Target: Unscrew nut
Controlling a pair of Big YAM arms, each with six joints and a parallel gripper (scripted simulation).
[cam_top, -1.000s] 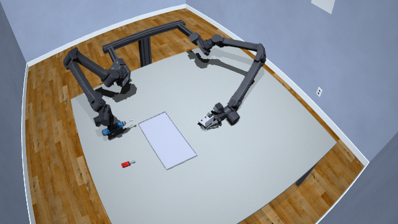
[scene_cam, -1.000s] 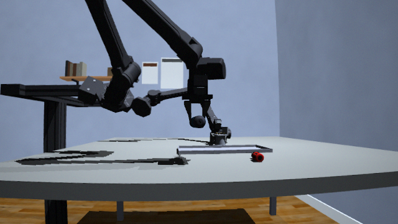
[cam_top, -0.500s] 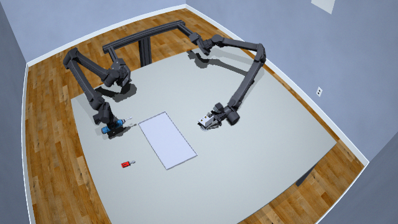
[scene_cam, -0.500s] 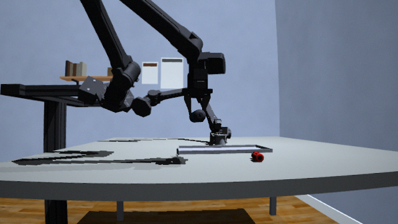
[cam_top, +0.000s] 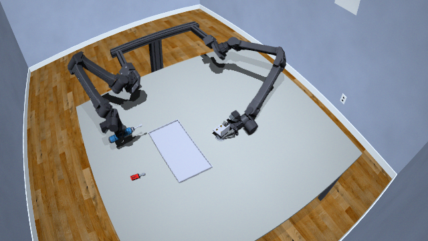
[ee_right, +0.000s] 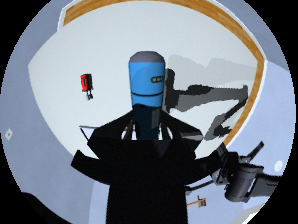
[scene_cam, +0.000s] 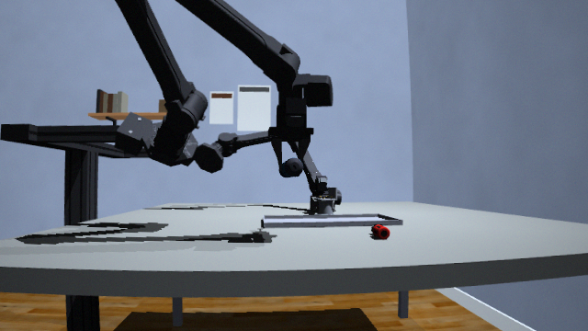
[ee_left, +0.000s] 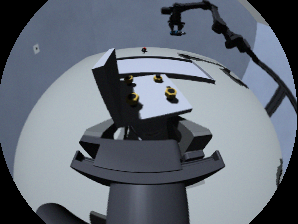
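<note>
Now: the bracket 50 mm above my left hand. The rest, counted from my left hand: red tool 30 mm ahead, 590 mm to the right, 10 mm below.
</note>
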